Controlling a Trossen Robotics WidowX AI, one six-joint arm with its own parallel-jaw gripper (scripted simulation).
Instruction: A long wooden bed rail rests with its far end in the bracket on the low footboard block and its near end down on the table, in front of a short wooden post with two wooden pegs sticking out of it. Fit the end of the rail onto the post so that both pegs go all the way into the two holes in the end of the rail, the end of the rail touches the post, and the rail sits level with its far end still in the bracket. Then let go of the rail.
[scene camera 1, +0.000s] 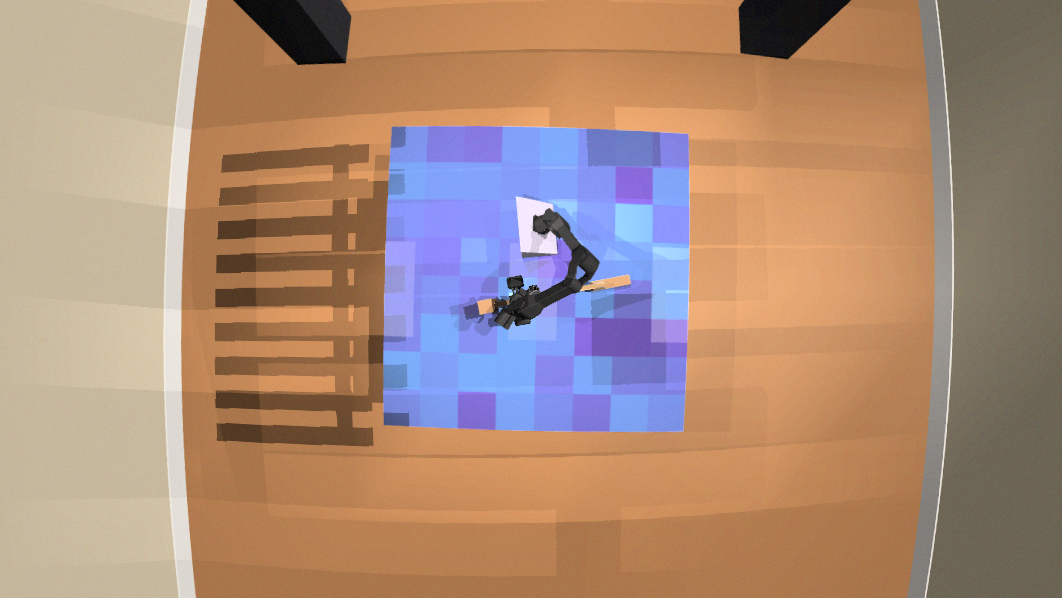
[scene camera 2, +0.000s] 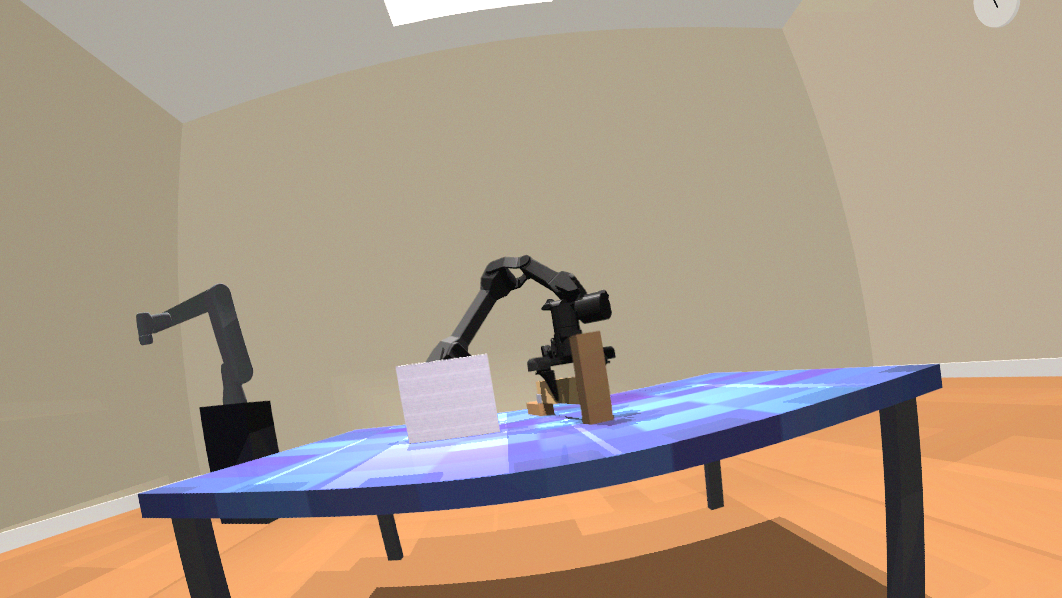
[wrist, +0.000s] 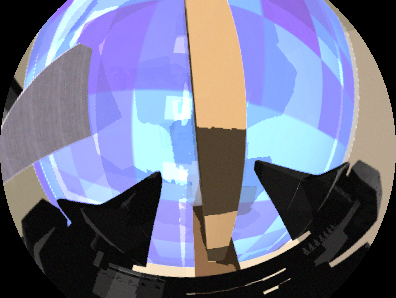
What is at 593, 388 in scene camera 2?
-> A short wooden post.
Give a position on a wooden bed rail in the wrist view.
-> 216, 71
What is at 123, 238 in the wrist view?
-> The gripper.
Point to the gripper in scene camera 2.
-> At 577, 397
